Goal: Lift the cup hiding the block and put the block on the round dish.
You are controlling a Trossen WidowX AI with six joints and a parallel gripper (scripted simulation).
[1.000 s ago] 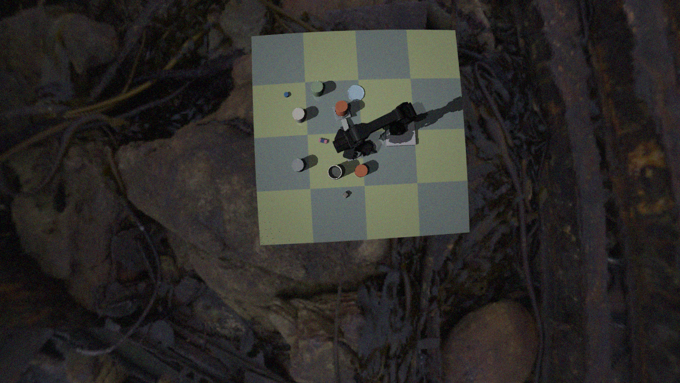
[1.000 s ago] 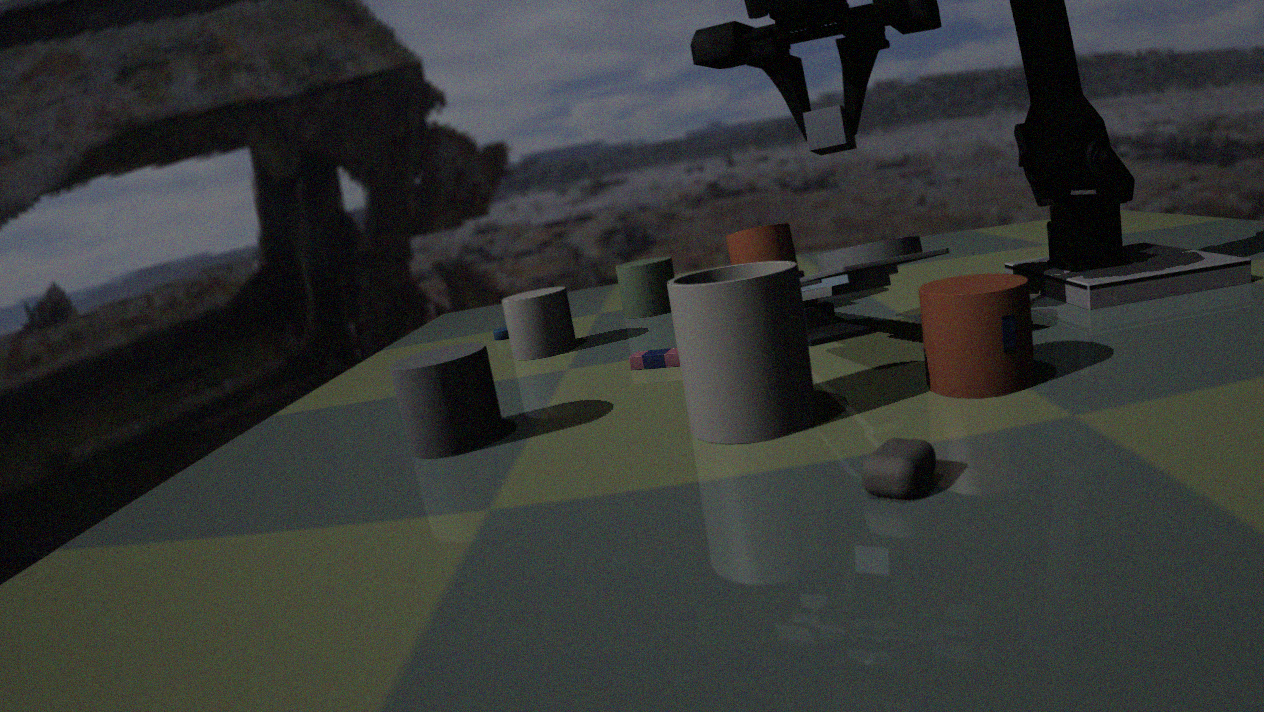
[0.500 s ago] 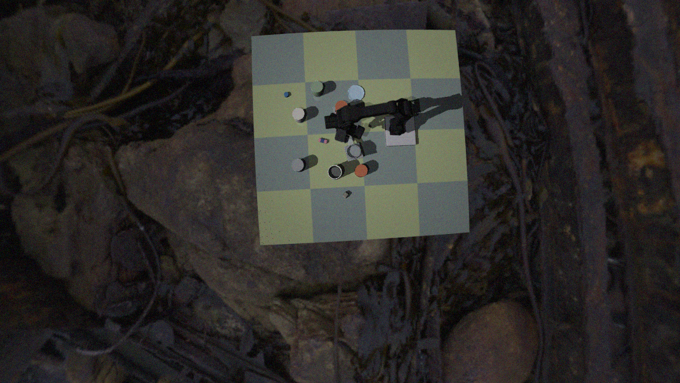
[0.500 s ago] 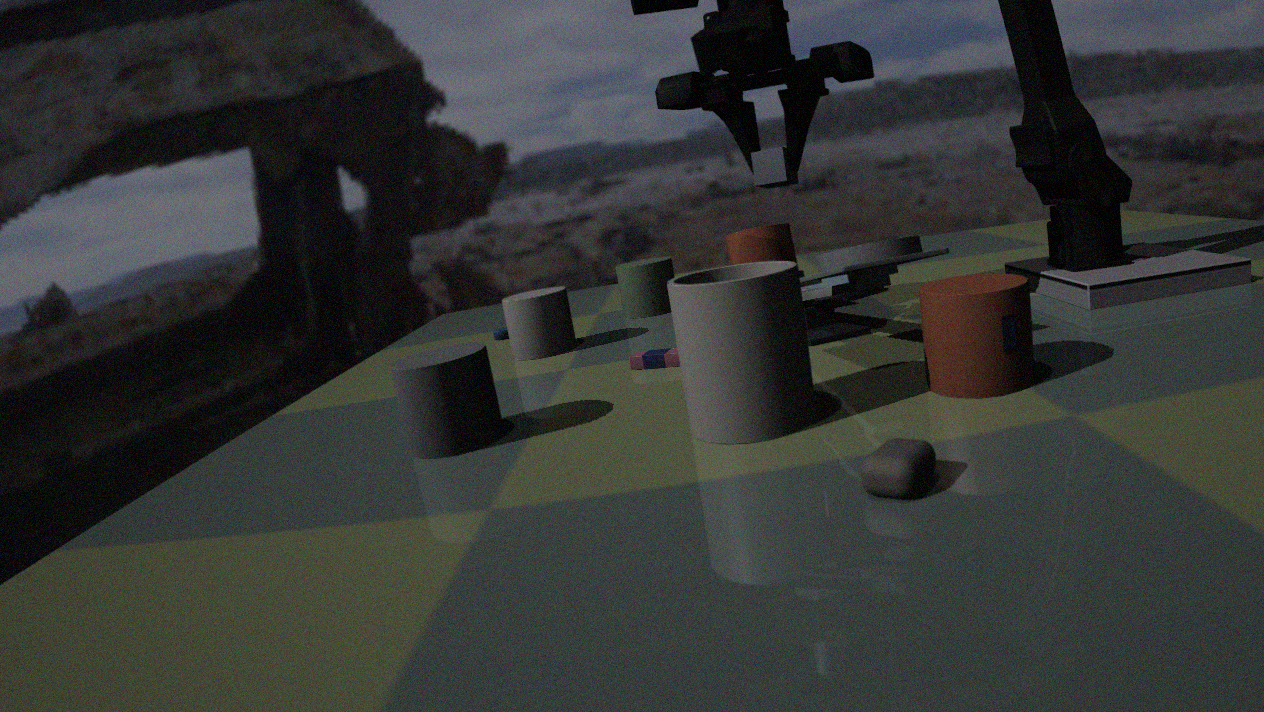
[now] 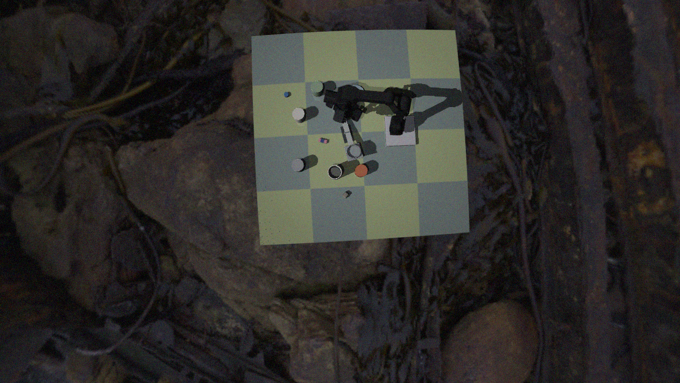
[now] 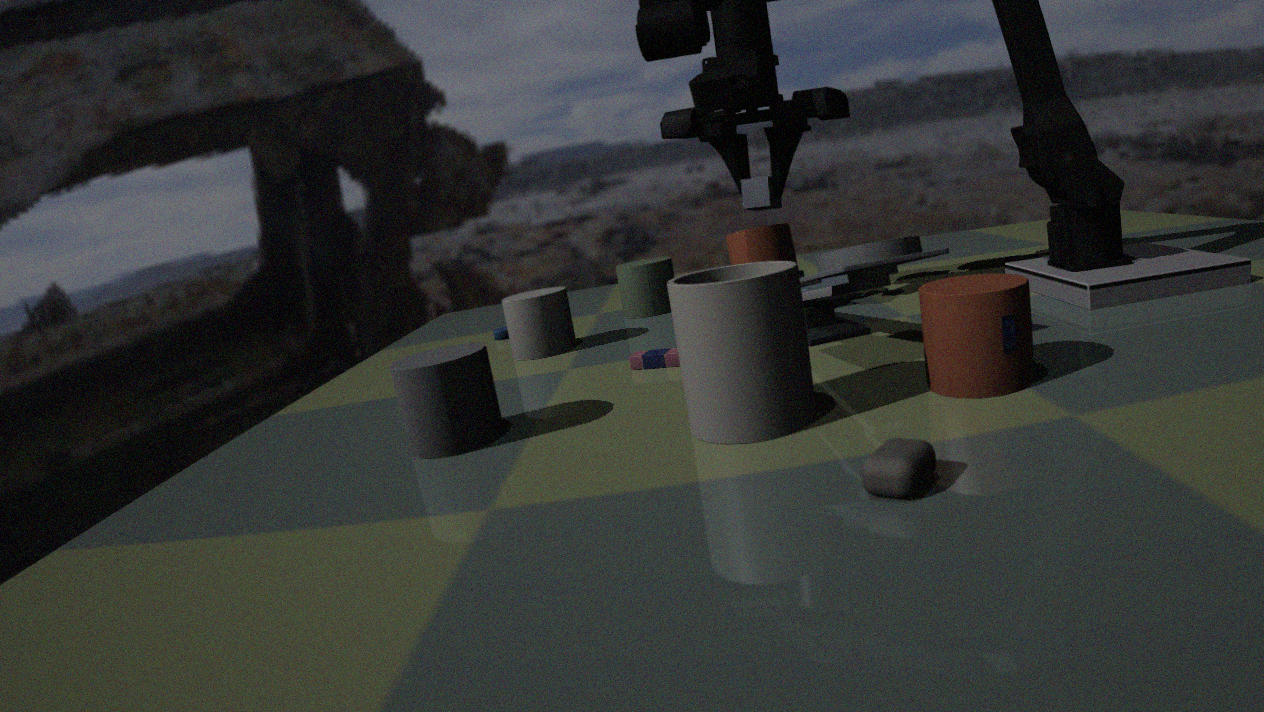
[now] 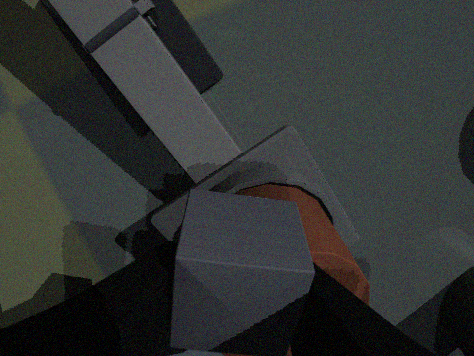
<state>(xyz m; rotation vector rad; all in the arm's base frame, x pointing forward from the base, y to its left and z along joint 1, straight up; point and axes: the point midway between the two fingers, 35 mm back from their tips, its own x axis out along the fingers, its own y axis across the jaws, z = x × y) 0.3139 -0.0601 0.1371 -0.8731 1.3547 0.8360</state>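
Right now my gripper tip is 8 cm past the pale blue round dish, 17 cm to the left of it and 12 cm above it. From my gripper tip the other things lie so: small balance (3 cm behind, 8 cm to the left, 9 cm below); grey block (1 cm above); pink-blue eraser (12 cm ahead, 13 cm to the left, 12 cm below).
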